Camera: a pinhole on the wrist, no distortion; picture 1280 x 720 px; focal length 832.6 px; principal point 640.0 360.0 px. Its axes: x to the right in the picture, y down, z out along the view. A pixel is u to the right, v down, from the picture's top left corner.
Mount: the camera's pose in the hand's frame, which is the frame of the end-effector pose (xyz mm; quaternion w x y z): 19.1 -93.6 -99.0 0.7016 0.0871 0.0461 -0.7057
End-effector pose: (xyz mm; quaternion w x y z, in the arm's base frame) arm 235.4 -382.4 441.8 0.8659 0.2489 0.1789 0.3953
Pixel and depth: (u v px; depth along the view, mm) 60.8 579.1 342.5
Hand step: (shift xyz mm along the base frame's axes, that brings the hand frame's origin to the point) 156.0 28.4 265.8
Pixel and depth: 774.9 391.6 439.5
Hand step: 314.7 -223.4 117.5
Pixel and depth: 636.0 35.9 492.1
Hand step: 171.8 -365.5 221.8
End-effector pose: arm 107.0 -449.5 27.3 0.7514 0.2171 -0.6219 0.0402
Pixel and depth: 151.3 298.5 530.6
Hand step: -486.7 -66.7 46.1
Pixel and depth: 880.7 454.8 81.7
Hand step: 69.9 -115.7 -17.0
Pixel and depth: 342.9 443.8 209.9
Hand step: -86.0 -105.6 26.3
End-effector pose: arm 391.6 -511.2 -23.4 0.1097 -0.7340 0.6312 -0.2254
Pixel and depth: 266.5 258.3 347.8
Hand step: 126.2 10.2 -241.2
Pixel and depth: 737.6 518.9 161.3
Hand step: 156.2 -21.0 21.2
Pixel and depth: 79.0 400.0 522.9
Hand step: 92.0 -100.6 -486.9
